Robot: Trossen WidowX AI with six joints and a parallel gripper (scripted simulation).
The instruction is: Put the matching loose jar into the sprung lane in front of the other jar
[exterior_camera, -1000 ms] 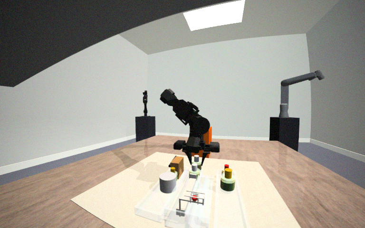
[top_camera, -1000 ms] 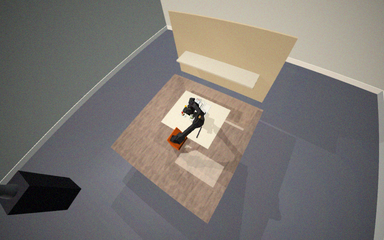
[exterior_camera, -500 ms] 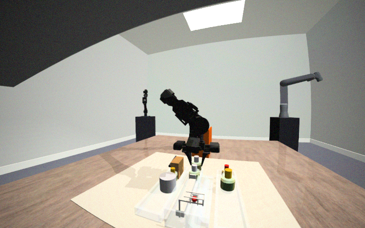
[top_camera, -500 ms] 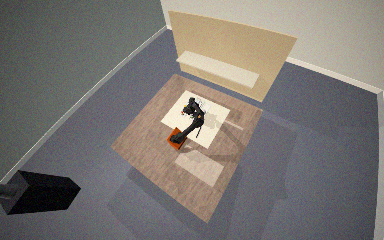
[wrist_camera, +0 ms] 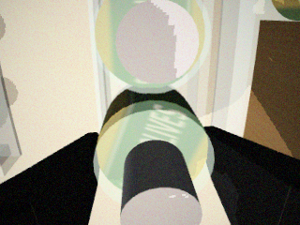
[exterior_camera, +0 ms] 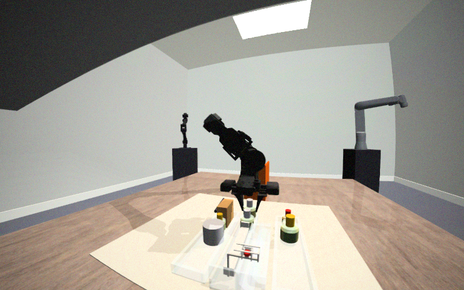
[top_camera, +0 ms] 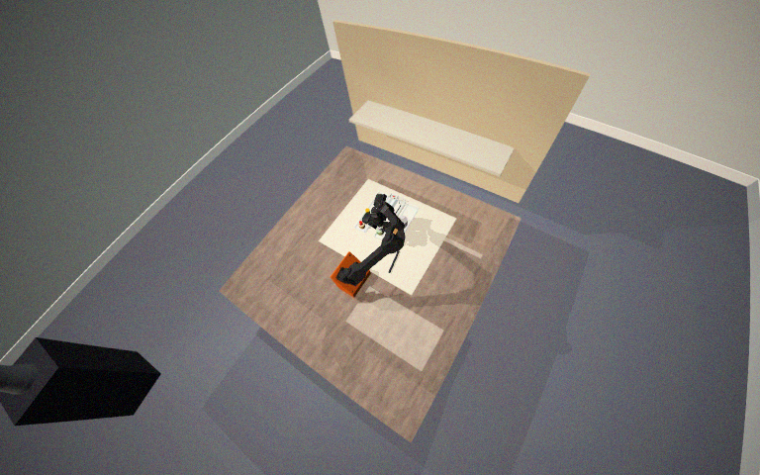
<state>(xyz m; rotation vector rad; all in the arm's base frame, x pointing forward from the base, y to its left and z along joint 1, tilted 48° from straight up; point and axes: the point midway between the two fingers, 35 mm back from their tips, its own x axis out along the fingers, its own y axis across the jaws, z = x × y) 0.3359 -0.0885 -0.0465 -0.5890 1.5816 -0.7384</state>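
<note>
My gripper tip is now 10 mm short of the brown box, 80 mm to the left of it and 10 mm above it. Also, from my gripper tip: grey cylinder (110 mm ahead, 90 mm to the right, 20 mm below).
</note>
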